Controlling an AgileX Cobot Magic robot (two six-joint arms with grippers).
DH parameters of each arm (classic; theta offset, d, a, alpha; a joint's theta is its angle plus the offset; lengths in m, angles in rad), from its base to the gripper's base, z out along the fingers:
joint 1: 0 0.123 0 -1.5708
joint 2: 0.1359 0 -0.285 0
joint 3: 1.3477 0 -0.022 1.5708
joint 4: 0 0.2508 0 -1.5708
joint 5: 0 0 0.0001 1.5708
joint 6: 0 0.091 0 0
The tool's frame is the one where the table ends.
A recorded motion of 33 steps. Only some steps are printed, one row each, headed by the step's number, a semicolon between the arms.
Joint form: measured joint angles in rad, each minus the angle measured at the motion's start. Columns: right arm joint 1, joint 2, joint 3, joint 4, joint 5, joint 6; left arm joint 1, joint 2, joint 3, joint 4, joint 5, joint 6.
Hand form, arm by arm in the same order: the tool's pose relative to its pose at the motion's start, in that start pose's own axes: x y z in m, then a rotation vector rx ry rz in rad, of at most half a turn. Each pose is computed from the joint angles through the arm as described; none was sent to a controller.
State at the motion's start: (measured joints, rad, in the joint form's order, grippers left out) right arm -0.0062 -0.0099 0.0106 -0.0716 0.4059 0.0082; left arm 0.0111 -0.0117 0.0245 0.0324 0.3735 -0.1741
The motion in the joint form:
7: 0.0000 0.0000 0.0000 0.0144 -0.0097 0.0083; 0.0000 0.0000 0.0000 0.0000 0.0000 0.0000
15: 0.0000 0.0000 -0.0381 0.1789 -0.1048 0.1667; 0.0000 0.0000 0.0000 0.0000 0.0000 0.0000
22: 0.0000 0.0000 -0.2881 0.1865 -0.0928 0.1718; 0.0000 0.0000 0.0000 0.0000 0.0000 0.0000
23: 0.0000 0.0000 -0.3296 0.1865 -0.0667 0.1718; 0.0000 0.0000 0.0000 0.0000 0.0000 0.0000
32: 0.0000 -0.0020 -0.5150 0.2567 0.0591 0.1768; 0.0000 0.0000 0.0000 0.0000 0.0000 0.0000
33: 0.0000 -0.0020 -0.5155 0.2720 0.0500 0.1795; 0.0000 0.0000 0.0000 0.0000 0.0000 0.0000
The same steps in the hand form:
7: -0.0009 0.0005 0.0000 -0.0057 -0.0096 0.0216; 0.0000 0.0000 0.0000 0.0000 0.0000 0.0000
15: -0.0217 0.0041 -0.0058 -0.0757 -0.1368 0.3341; 0.0000 0.0000 0.0000 0.0000 0.0000 0.0000
22: -0.0921 -0.0009 -0.0496 -0.1071 -0.3740 0.3413; 0.0000 0.0000 0.0000 0.0000 0.0000 0.0000
23: -0.1007 -0.0014 -0.0577 -0.1114 -0.3892 0.3393; 0.0000 0.0000 0.0000 0.0000 0.0000 0.0000
32: -0.1343 -0.0004 -0.0978 -0.1766 -0.4459 0.3880; 0.0000 0.0000 0.0000 0.0000 0.0000 0.0000
33: -0.1353 0.0000 -0.0984 -0.1871 -0.4544 0.4030; 0.0000 0.0000 0.0000 0.0000 0.0000 0.0000

